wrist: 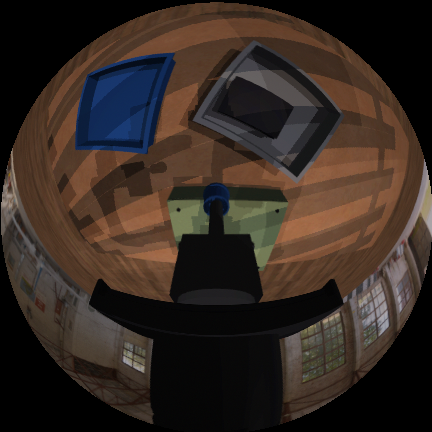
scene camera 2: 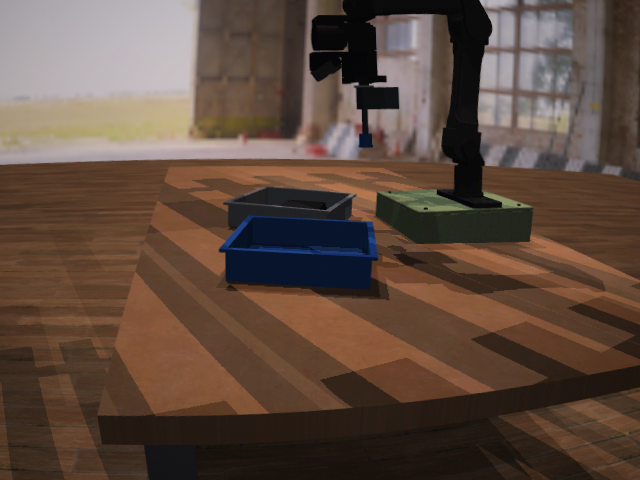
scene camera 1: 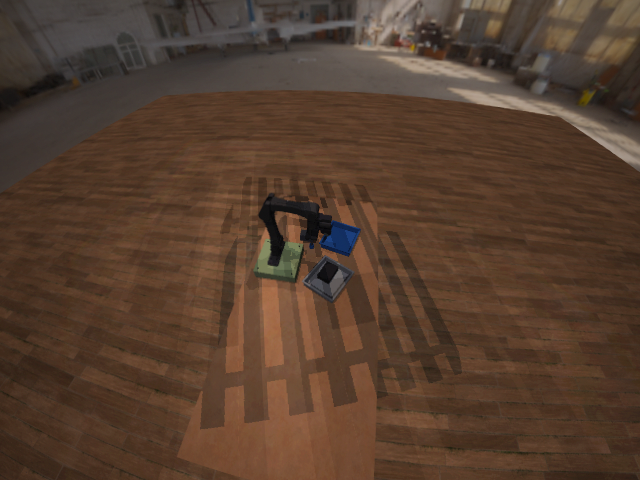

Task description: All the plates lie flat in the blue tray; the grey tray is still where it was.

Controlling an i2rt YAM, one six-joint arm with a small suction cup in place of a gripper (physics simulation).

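Pixels of known places: hand at its tool point: (wrist: 215,194) (scene camera 2: 365,147) (scene camera 1: 311,247); arm's base at its link origin: (scene camera 2: 467,200) (scene camera 1: 276,253).
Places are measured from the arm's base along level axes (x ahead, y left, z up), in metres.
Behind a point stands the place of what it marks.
My gripper, a blue suction cup (scene camera 1: 311,245) @(y -0.002, x 0.240, z 0.106 m) (scene camera 2: 365,141) (wrist: 216,199) @(y -0.002, x 0.240, z 0.106 m), is off and bare, so open. It hangs well above the table, between the green base and the trays. A black rectangular plate (scene camera 1: 327,272) @(y -0.086, x 0.350, z -0.028 m) (scene camera 2: 305,204) @(y -0.088, x 0.341, z -0.028 m) (wrist: 258,106) @(y -0.075, x 0.351, z -0.028 m) lies in the grey tray (scene camera 1: 332,298) @(y -0.263, x 0.400, z -0.020 m) (scene camera 2: 289,213) @(y -0.006, x 0.390, z -0.031 m) (wrist: 247,147) @(y -0.057, x 0.268, z -0.018 m); whether it is one plate or several stacked, I cannot tell. The blue tray (scene camera 1: 340,239) @(y 0.229, x 0.407, z -0.065 m) (scene camera 2: 298,268) @(y 0.335, x 0.436, z -0.043 m) (wrist: 117,110) @(y 0.230, x 0.384, z -0.065 m) stands beside the grey tray. Its floor shows in scene camera 1 and the wrist view, with shadows and no plate visible on it.
The green base block (scene camera 1: 279,260) @(y -0.058, x 0.036, z 0.003 m) (scene camera 2: 465,225) @(y 0.107, x 0.057, z -0.032 m) (wrist: 267,227) @(y -0.126, x 0.083, z -0.006 m) carries the arm and stands beside the trays. The walls of both trays rise above the table (scene camera 1: 289,439) @(y -0.958, x 0.290, z -0.068 m) (scene camera 2: 330,351) @(y 0.565, x 0.445, z -0.068 m). Striped shadows fall across the table and trays.
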